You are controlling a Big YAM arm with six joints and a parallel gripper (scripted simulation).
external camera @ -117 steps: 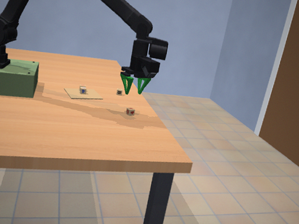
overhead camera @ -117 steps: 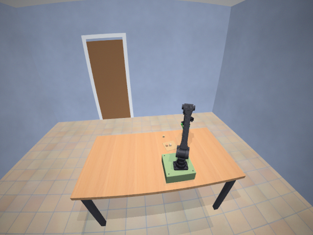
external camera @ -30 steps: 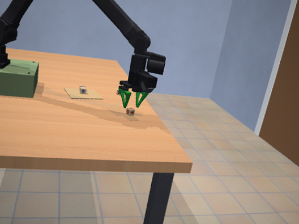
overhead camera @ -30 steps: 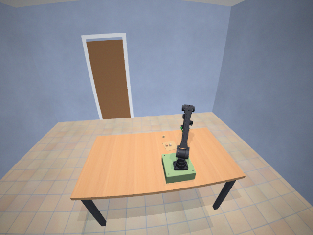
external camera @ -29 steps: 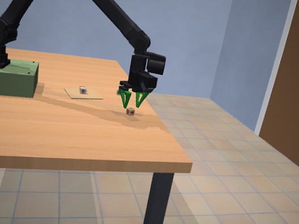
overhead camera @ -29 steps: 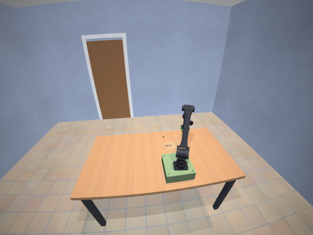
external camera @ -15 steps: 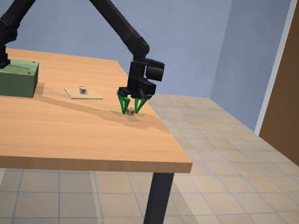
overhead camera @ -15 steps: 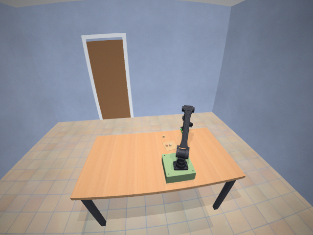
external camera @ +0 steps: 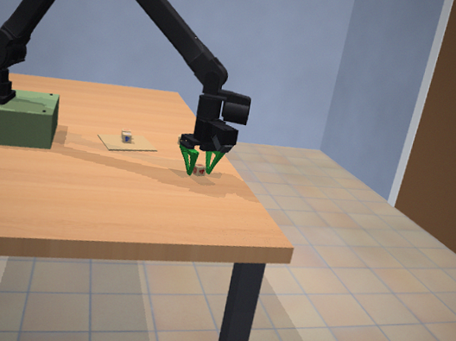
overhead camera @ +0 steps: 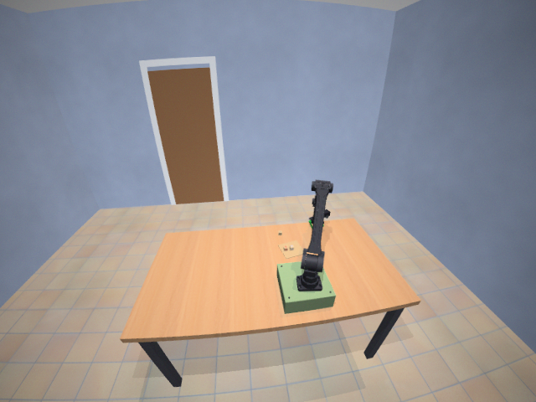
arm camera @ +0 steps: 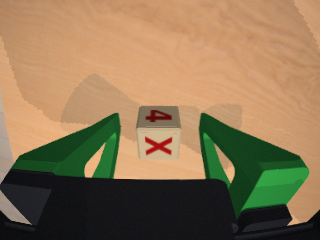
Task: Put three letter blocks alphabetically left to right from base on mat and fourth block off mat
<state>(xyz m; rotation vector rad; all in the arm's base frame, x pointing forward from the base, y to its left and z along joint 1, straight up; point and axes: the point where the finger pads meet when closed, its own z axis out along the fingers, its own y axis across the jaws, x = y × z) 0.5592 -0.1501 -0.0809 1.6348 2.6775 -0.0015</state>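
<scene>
My gripper is now 20 cm past the tan mat, 20 cm to the right of it and 1 cm above it.
</scene>
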